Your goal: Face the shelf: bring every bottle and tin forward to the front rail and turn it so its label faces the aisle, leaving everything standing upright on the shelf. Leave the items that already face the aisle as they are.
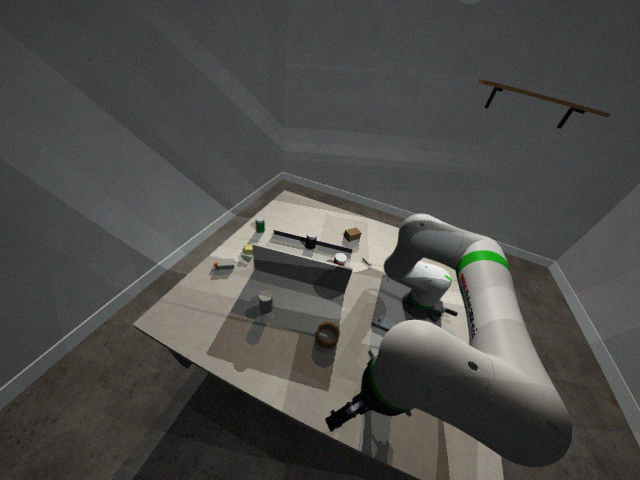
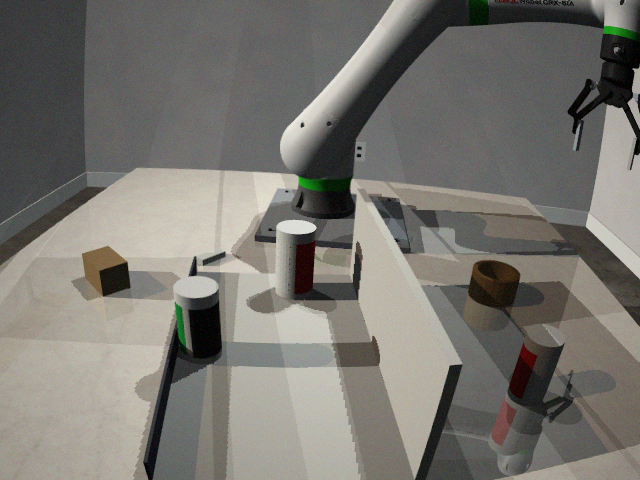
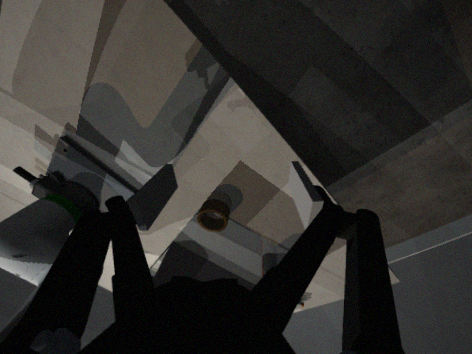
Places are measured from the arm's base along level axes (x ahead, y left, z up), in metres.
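Pixels of known places: gripper, fingertip midpoint: [image 2: 602, 159] [image 3: 230, 175]; arm's base, link origin: [image 1: 416, 305] [image 2: 322, 207] [image 3: 79, 198].
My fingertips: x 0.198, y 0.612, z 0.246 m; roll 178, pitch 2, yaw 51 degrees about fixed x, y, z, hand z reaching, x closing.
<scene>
For each thing: its top centre in the pictures, then the offset to it from my fingertips. "pt": a spot on its surface instead.
- white tin, top centre: [image 2: 296, 226] [image 1: 340, 257] dx +0.239, dy -0.618, dz -0.132 m
- back panel, surface spot: [image 2: 408, 315] pt dx +0.505, dy -0.465, dz -0.115 m
- grey-white tin, top centre: [image 2: 546, 335] [image 1: 265, 295] dx +0.451, dy -0.266, dz -0.165 m
- green tin, top centre: [image 1: 259, 218] dx +0.783, dy -0.705, dz -0.168 m
- brown ring-shaped bowl, top centre: [image 2: 496, 270] [image 3: 212, 221] [image 1: 328, 332] dx +0.151, dy -0.263, dz -0.214 m
- brown block, top centre: [image 2: 103, 257] [image 1: 353, 231] dx +0.256, dy -0.962, dz -0.214 m
- small grey bar, top centre: [image 2: 210, 253] [image 1: 367, 260] dx +0.108, dy -0.798, dz -0.252 m
- yellow block, top centre: [image 1: 249, 246] dx +0.728, dy -0.523, dz -0.226 m
- orange-tipped item, top centre: [image 1: 223, 262] dx +0.776, dy -0.369, dz -0.236 m
A tin [image 1: 310, 241] [image 2: 198, 319] with a white lid, a green patch and a black patch stands upright at the dark front rail [image 1: 332, 246] [image 2: 160, 418]; its green side is toward the rail. A white tin [image 1: 340, 258] [image 2: 295, 260] stands upright back from the rail, nearer the robot base; its red label shows on the side toward the back panel [image 1: 281, 262] [image 2: 408, 315]. A grey-white tin [image 1: 265, 302] [image 2: 537, 364] with a red patch stands behind the panel. A green tin [image 1: 260, 225] stands beyond the shelf's far end. My gripper [image 2: 604, 145] [image 3: 230, 175] is open, empty and high above the table.
A brown ring-shaped bowl [image 1: 327, 335] [image 2: 493, 283] [image 3: 213, 216] sits behind the panel. A brown block [image 1: 352, 234] [image 2: 105, 271] lies in front of the rail. A small grey bar [image 1: 367, 261] [image 2: 210, 257], a yellow block [image 1: 248, 249] and an orange-tipped item [image 1: 224, 264] lie around the shelf.
</scene>
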